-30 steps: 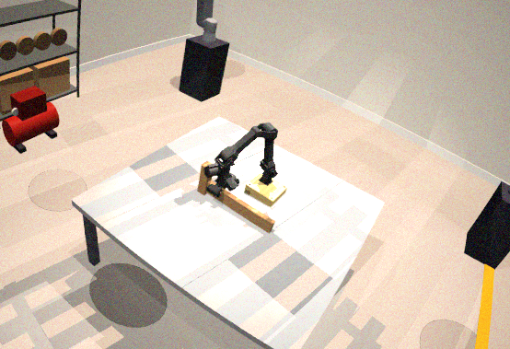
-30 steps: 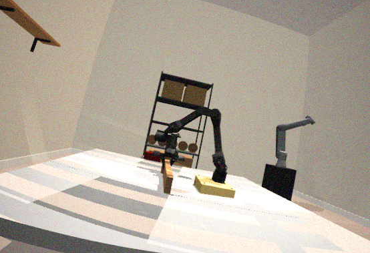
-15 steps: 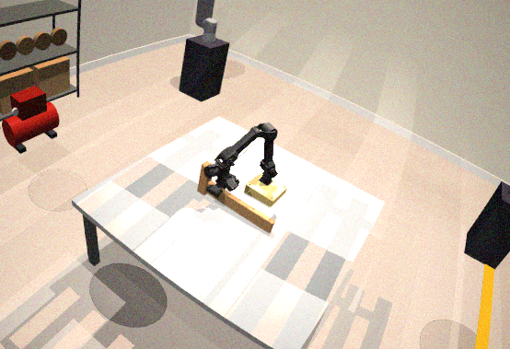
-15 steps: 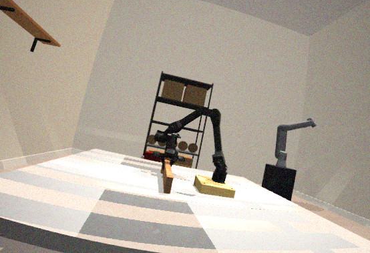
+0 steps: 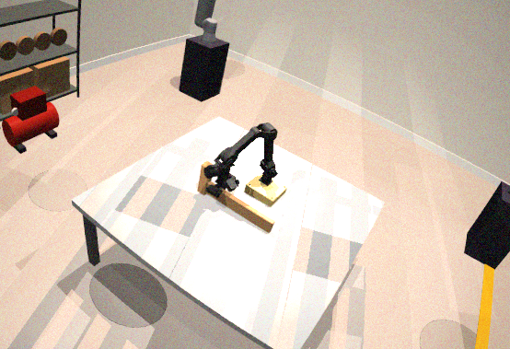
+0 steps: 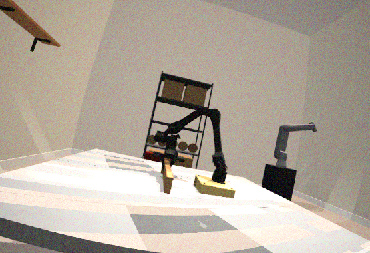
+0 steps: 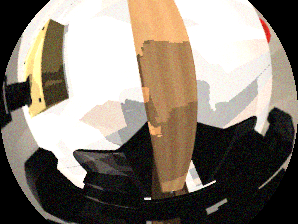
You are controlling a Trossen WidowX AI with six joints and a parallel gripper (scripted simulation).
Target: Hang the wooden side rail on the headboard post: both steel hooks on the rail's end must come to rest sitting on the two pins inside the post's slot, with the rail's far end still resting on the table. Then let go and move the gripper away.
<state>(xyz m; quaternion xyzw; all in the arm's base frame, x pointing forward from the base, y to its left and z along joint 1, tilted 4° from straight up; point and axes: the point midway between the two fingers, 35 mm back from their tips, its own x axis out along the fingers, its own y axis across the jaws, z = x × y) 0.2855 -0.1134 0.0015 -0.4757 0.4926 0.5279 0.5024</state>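
The wooden headboard post is 10 cm to the right of my gripper tip and 5 cm above it.
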